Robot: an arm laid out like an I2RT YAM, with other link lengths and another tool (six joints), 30 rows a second.
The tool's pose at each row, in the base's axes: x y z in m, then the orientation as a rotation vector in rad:
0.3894, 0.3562, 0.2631, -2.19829, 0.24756, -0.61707
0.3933, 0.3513, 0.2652, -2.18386, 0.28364, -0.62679
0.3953, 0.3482, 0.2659, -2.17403, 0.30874, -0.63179
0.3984, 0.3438, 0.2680, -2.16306, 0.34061, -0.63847
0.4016, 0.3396, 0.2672, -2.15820, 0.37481, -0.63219
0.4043, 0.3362, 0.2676, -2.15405, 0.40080, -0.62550
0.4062, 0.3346, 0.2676, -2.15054, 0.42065, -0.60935
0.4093, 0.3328, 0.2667, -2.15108, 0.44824, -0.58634
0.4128, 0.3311, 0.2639, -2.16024, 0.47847, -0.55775
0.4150, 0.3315, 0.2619, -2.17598, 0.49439, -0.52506
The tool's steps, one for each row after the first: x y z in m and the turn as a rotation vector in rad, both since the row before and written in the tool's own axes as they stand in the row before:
0.0059, 0.0017, -0.0024, 0.00293, 0.02082, 0.02428
0.0032, 0.0014, -0.0014, 0.00173, 0.01327, 0.01747
0.0052, 0.0011, -0.0023, 0.00046, 0.01699, 0.02159
0.0043, 0.0031, -0.0005, -0.00537, 0.00795, 0.02629
0.0039, 0.0016, -0.0009, -0.00378, 0.00475, 0.02079
0.0023, 0.0008, 0.0000, -0.00224, -0.00423, 0.02019
0.0032, 0.0015, 0.0011, -0.00845, -0.00664, 0.02658
0.0030, 0.0029, 0.0024, -0.01758, -0.01014, 0.02763
0.0012, 0.0011, 0.0026, -0.01967, -0.01839, 0.01761

